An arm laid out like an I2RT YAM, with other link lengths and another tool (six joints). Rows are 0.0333 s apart.
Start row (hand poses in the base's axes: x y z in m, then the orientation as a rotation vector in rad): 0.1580, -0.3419, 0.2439, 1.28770, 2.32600, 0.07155
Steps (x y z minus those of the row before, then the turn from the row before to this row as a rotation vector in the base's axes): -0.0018, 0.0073, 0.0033, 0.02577, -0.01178, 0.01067; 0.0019, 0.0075, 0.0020, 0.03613, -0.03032, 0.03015; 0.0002, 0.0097, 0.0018, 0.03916, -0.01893, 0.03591; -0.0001, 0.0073, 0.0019, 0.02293, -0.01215, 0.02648; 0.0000, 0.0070, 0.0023, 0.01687, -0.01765, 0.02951; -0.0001, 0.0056, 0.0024, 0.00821, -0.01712, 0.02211; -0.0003, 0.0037, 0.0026, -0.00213, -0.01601, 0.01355; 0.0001, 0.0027, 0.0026, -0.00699, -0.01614, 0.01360; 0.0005, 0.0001, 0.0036, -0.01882, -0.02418, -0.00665; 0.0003, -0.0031, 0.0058, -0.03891, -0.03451, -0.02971; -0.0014, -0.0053, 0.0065, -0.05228, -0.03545, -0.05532; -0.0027, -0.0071, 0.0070, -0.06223, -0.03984, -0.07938; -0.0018, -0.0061, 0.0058, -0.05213, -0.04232, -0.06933; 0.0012, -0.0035, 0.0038, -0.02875, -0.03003, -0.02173; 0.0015, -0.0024, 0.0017, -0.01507, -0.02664, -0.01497; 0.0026, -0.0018, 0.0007, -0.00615, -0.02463, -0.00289
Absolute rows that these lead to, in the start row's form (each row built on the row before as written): 0.1562, -0.3346, 0.2472, 1.28396, 2.32932, 0.11265; 0.1581, -0.3271, 0.2492, 1.25596, 2.33135, 0.18359; 0.1583, -0.3174, 0.2510, 1.22620, 2.34585, 0.25318; 0.1582, -0.3101, 0.2529, 1.20164, 2.35627, 0.29633; 0.1582, -0.3031, 0.2552, 1.16816, 2.36255, 0.33597; 0.1581, -0.2975, 0.2576, 1.13922, 2.36298, 0.36209; 0.1578, -0.2938, 0.2602, 1.11580, 2.35771, 0.37195; 0.1579, -0.2911, 0.2628, 1.09010, 2.35187, 0.37588; 0.1584, -0.2910, 0.2664, 1.07852, 2.32550, 0.36183; 0.1587, -0.2941, 0.2722, 1.07861, 2.27447, 0.32014; 0.1573, -0.2994, 0.2787, 1.09846, 2.20535, 0.25403; 0.1546, -0.3065, 0.2857, 1.13435, 2.11523, 0.17027; 0.1528, -0.3126, 0.2915, 1.16159, 2.02864, 0.10530; 0.1540, -0.3161, 0.2953, 1.15726, 1.98457, 0.08206; 0.1555, -0.3185, 0.2970, 1.15555, 1.94979, 0.07431; 0.1581, -0.3203, 0.2977, 1.14831, 1.92544, 0.08060
